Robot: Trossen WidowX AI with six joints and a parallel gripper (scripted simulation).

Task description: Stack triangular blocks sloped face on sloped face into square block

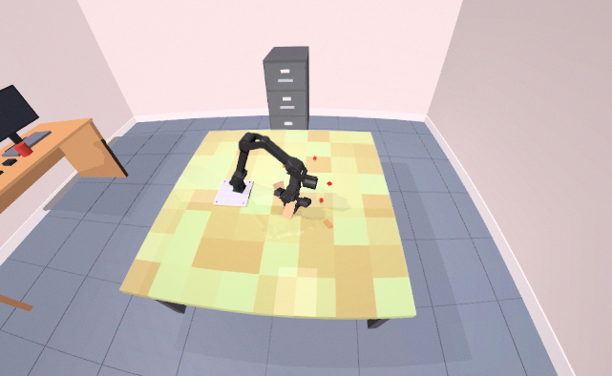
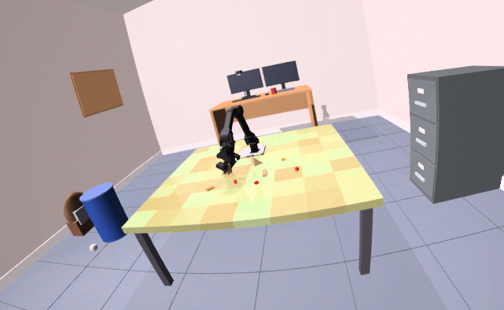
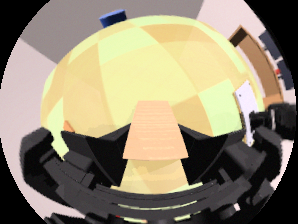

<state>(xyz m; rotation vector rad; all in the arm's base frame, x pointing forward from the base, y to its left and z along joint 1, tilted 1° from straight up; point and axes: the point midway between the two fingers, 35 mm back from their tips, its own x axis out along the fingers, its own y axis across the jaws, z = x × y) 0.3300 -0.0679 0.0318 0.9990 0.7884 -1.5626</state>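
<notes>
The triangular block lies 10 mm to the left of my gripper tip and 10 mm above it. The rest, counted from my gripper tip: small tan block: 270 mm to the left, 40 mm ahead.
</notes>
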